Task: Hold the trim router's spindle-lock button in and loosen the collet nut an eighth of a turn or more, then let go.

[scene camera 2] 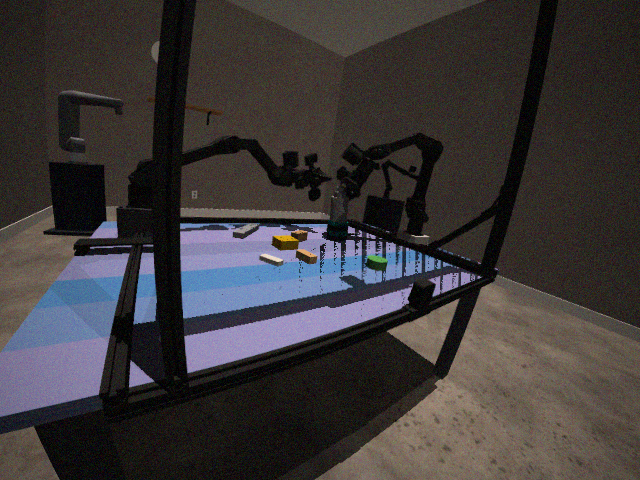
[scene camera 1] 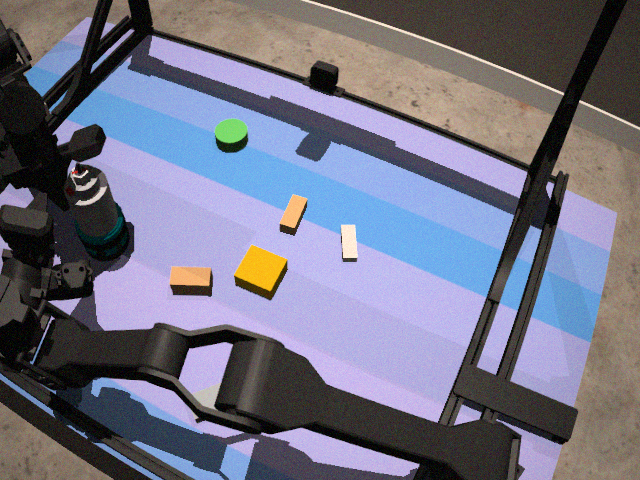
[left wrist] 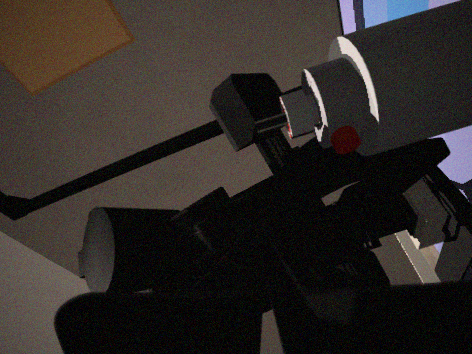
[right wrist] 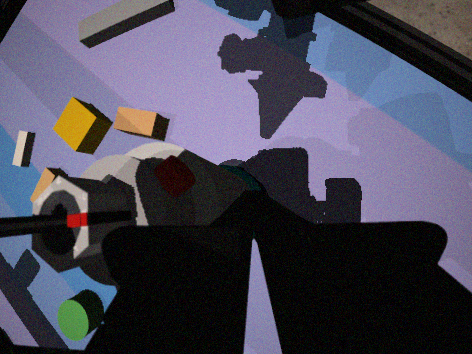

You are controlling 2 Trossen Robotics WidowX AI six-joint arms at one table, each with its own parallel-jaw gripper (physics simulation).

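Places are measured from the left arm's base along level axes (x ahead, y up, z right), in metres.
Pixels of known places: left gripper, fingertip midpoint: (scene camera 2: 331,178) (scene camera 1: 43,194) (left wrist: 261,232); right gripper, fingertip midpoint: (scene camera 1: 67,209) (left wrist: 446,144) (right wrist: 251,197); left arm's base, link origin: (scene camera 2: 141,206) (scene camera 1: 473,477); right arm's base, link origin: (scene camera 2: 413,233) (left wrist: 405,210).
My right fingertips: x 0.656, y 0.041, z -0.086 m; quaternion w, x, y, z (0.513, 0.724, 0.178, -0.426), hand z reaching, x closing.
Note:
For each thing: its top centre in the pictures, then the offset to it from my right fingertips. "*": a spot on its surface instead.
- trim router, top centre: (left wrist: 260,138) (scene camera 1: 72,160) (scene camera 2: 343,183) dx -0.015, dy +0.091, dz +0.035 m
- grey collet nut, surface spot: (right wrist: 76,218) (left wrist: 289,129) * dx -0.020, dy +0.074, dz +0.030 m
- green disc, top centre: (scene camera 1: 231,130) (right wrist: 72,320) (scene camera 2: 377,258) dx -0.011, dy -0.100, dz +0.321 m
- yellow block, top centre: (scene camera 1: 260,267) (right wrist: 73,123) (scene camera 2: 285,238) dx -0.238, dy -0.097, dz +0.157 m
- white bar, top centre: (scene camera 1: 349,240) (scene camera 2: 271,257) (right wrist: 19,148) dx -0.303, dy -0.113, dz +0.287 m
- grey bar, top centre: (right wrist: 119,11) (scene camera 2: 247,227) dx -0.343, dy -0.107, dz +0.007 m
The trim router (scene camera 1: 96,210) (scene camera 2: 337,210) stands upright at the table's edge, a dark grey cylinder on a teal base. Its red spindle-lock button (left wrist: 345,139) (right wrist: 174,175) sits on the side below the grey collet nut (left wrist: 301,116) (right wrist: 76,218). My left gripper (scene camera 2: 320,180) (left wrist: 261,232) is shut and empty, with its tips right beside the button. My right gripper (scene camera 1: 90,140) (scene camera 2: 347,188) (right wrist: 251,197) is shut and empty, close against the router's body, to the right of the button in the right wrist view.
On the table lie a green disc (scene camera 1: 230,131) (scene camera 2: 376,262), a yellow block (scene camera 1: 261,270) (scene camera 2: 285,242), two orange blocks (scene camera 1: 293,213) (scene camera 1: 190,279), a white bar (scene camera 1: 349,242) and a grey bar (scene camera 2: 245,230). A black frame rail with a camera box (scene camera 1: 324,75) runs round the table.

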